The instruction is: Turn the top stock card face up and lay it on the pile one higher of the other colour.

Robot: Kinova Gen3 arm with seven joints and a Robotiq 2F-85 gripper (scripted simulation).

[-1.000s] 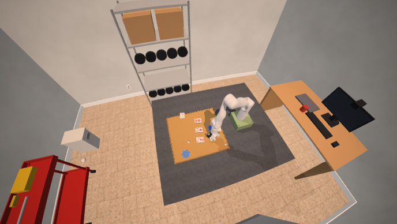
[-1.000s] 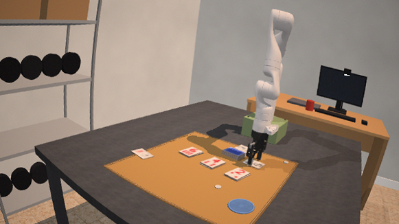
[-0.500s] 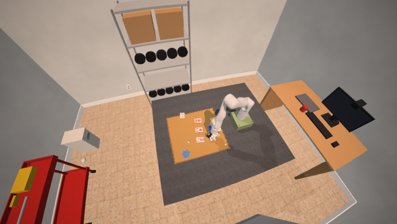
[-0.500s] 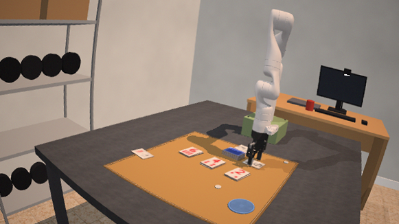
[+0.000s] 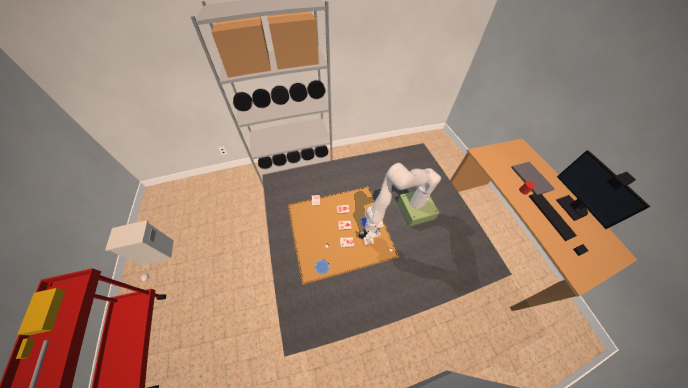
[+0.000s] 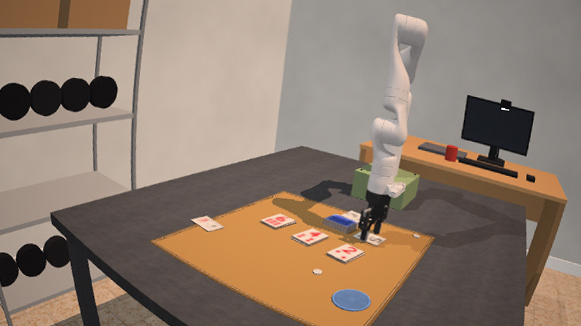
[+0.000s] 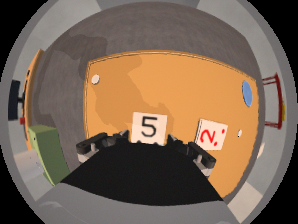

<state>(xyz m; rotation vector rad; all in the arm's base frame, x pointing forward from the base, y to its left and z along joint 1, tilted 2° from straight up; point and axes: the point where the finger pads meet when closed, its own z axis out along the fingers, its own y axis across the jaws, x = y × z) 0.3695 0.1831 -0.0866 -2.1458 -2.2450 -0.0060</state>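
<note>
My gripper is now 18 cm short of the orange mat, 9 cm to the left of it and 3 cm above it.
</note>
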